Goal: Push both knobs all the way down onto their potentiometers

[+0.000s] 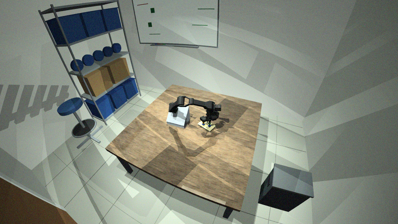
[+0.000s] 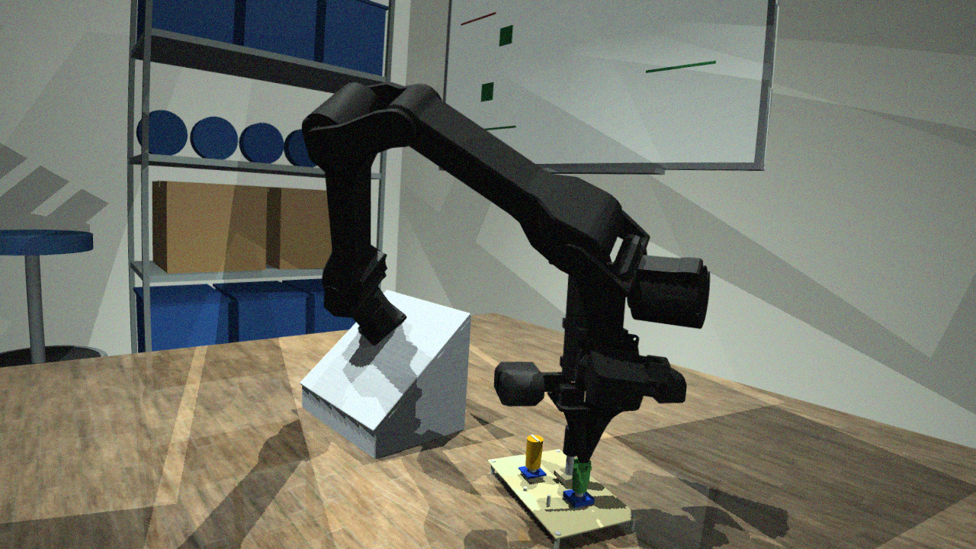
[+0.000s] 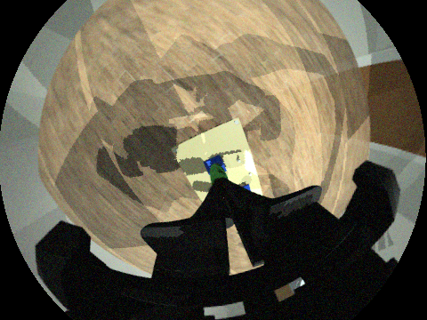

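My gripper tip is 1 cm above the green knob. Round my gripper tip: yellow knob 6 cm behind, 1 cm to the right, 1 cm below.
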